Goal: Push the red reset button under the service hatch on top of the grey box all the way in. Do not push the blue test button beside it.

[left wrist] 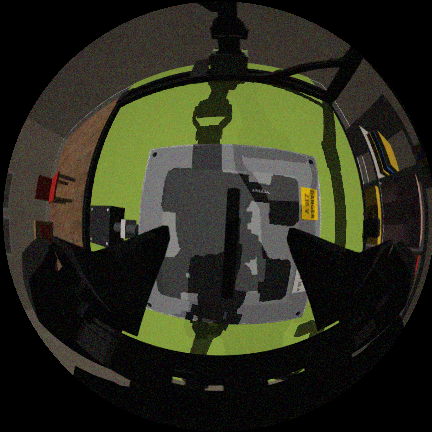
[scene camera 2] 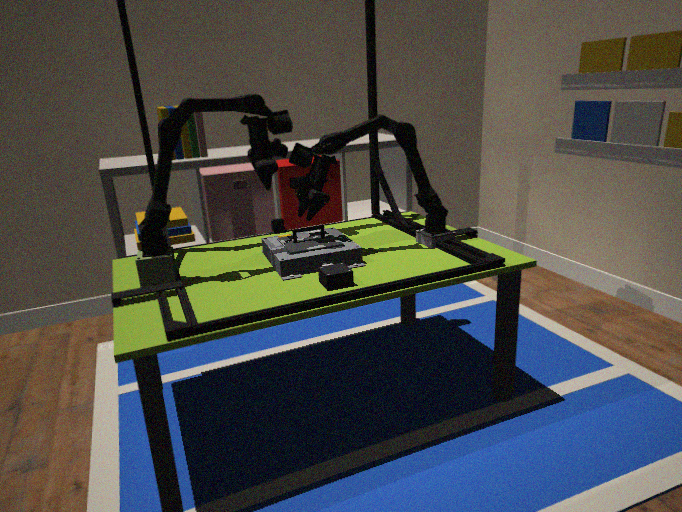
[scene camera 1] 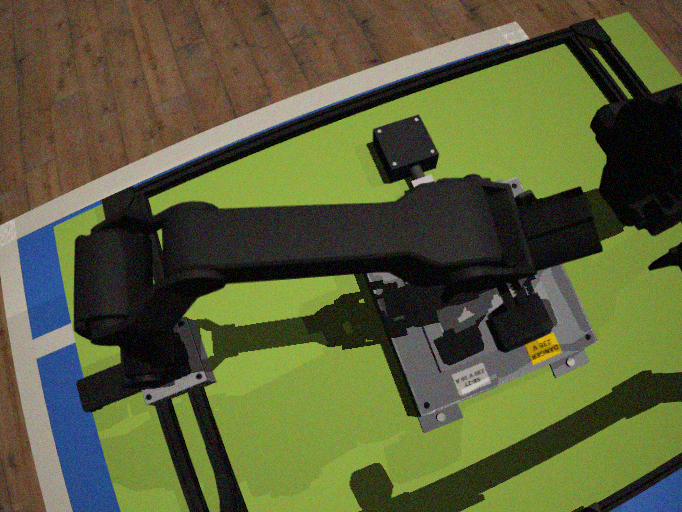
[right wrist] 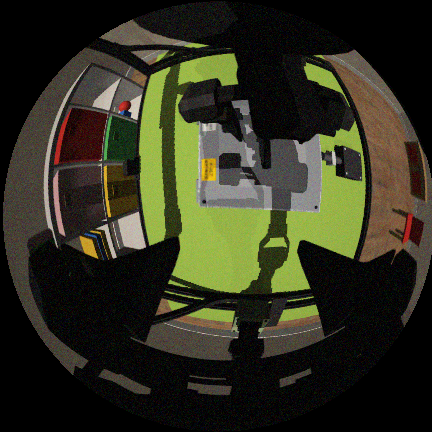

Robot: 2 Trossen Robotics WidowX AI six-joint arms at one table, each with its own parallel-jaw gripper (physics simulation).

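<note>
The grey box [scene camera 1: 407,358] [scene camera 2: 316,263] [left wrist: 151,200] [right wrist: 307,200] stands on the green table, heavily shadowed. Its hatch lid appears to lie flat on top, with a black bar handle [scene camera 2: 308,228] [left wrist: 231,240] standing up from it. The red reset button and the blue test button do not show in any view. My left gripper [scene camera 2: 305,214] [left wrist: 230,233] is open and empty, above the box and handle; in scene camera 1 its own forearm largely hides it. My right gripper [scene camera 2: 268,184] [right wrist: 241,245] is open and empty, higher up and off to the box's side.
A small black box [scene camera 1: 404,144] [scene camera 2: 336,276] [left wrist: 106,225] [right wrist: 348,162] is joined to the grey box's side by a cable gland. A yellow danger label [scene camera 1: 543,348] [left wrist: 309,203] [right wrist: 209,170] lies near the opposite edge. Black frame rails run along the table's edges.
</note>
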